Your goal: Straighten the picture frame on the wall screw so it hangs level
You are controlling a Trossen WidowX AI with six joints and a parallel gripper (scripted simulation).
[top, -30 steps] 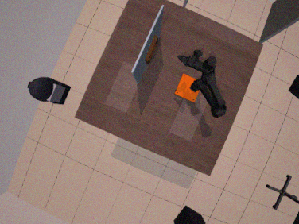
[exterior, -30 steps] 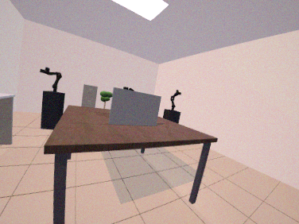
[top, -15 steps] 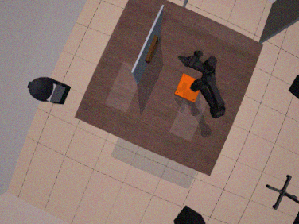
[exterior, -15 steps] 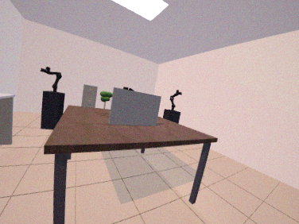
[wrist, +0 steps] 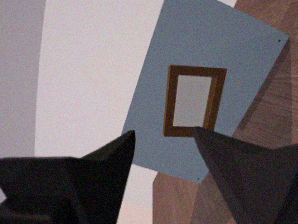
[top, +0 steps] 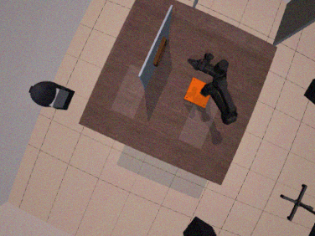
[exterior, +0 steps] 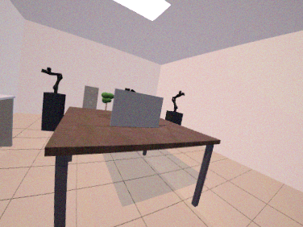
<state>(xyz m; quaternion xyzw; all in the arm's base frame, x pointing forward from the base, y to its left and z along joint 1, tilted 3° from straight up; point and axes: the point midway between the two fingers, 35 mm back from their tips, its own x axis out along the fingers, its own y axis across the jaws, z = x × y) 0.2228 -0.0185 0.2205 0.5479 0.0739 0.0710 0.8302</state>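
Right now the brown picture frame is 200 mm ahead of my gripper tip, 90 mm below it and 30 mm to the left of it. Also, from my gripper tip: wall panel (210 mm ahead, 100 mm below, 40 mm to the left).
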